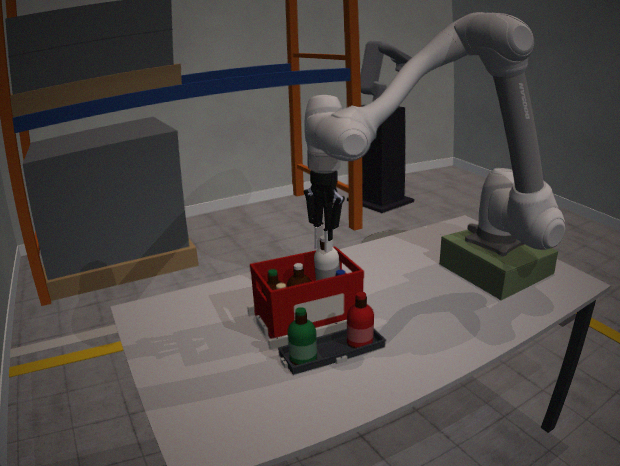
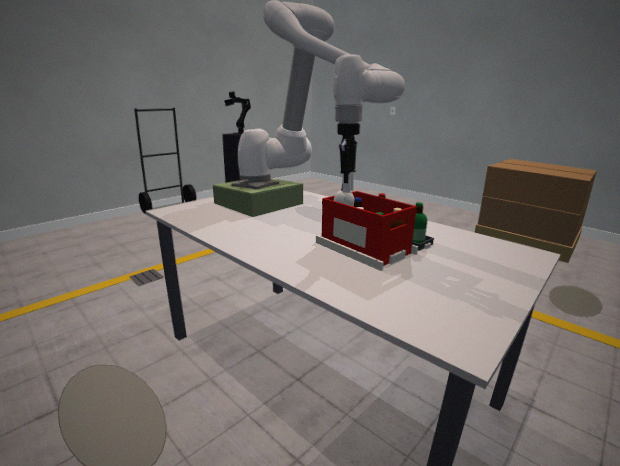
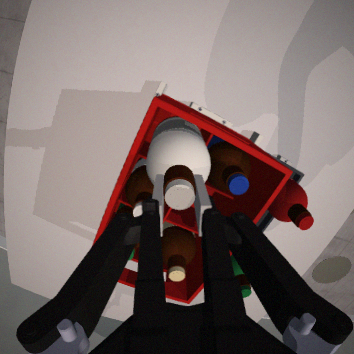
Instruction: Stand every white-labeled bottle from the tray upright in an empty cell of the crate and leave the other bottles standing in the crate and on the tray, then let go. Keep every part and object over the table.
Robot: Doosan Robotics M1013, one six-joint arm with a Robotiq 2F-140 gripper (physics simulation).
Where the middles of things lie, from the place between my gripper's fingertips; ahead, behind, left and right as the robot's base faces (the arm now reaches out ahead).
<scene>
Now: hand 70 mm short of the white-capped brown bottle (image 3: 138, 186), 40 mm to the left of it and 120 mm above it. Also, from my hand: blue-capped brown bottle (image 3: 230, 166) (80 mm to the left, 120 mm below); cream-capped brown bottle (image 3: 178, 247) (180 mm ahead, 30 mm to the left, 120 mm below); red bottle (image 1: 360, 318) (50 mm ahead, 210 mm to the left, 120 mm below).
</scene>
